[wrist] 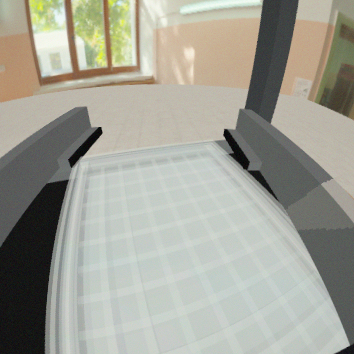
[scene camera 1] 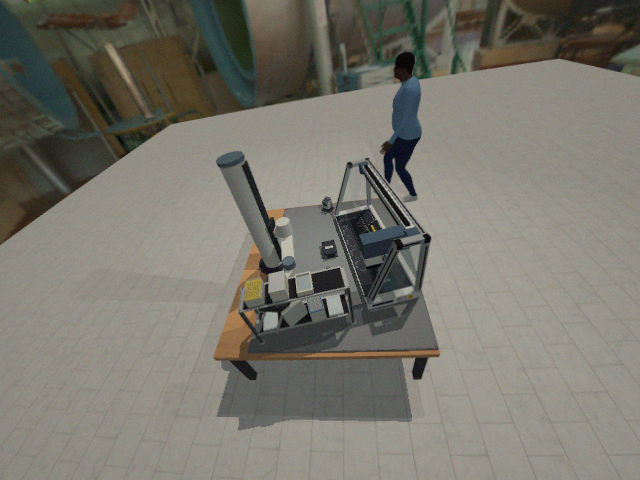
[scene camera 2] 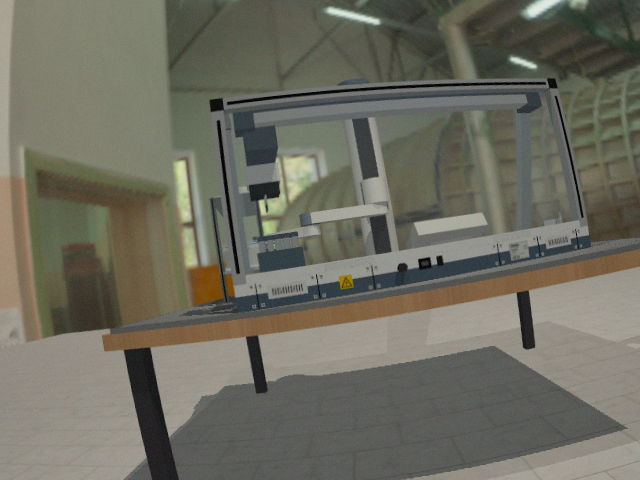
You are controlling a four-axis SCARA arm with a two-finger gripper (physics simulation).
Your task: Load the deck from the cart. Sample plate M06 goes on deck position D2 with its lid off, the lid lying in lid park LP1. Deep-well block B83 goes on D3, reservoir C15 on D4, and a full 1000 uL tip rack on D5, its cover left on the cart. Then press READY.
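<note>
My gripper (wrist: 161, 118) is open in the wrist view, its fingers to either side of the far end of a clear-lidded plate (wrist: 185, 240) and nothing held. A pale plate (scene camera 1: 303, 283) lies on the cart's top shelf (scene camera 1: 330, 280) in scene camera 1. Beside it stand a white box (scene camera 1: 277, 285) and a yellow-topped rack (scene camera 1: 253, 290). On the lower shelf are a white item (scene camera 1: 270, 321), a tilted grey box (scene camera 1: 294, 313), a bluish plate (scene camera 1: 315, 304) and another white item (scene camera 1: 334, 305). Labels are too small to read. The fingers are hard to make out in both scene views.
The framed deck machine (scene camera 1: 382, 246) (scene camera 2: 372, 276) stands right of the cart; its blue-grey head (scene camera 2: 261, 147) hangs at one end. A small dark block (scene camera 1: 328, 249) and a small device (scene camera 1: 326, 203) are on the table. A dark post (wrist: 275, 55) rises beyond the right finger. A person (scene camera 1: 407, 111) stands behind the table.
</note>
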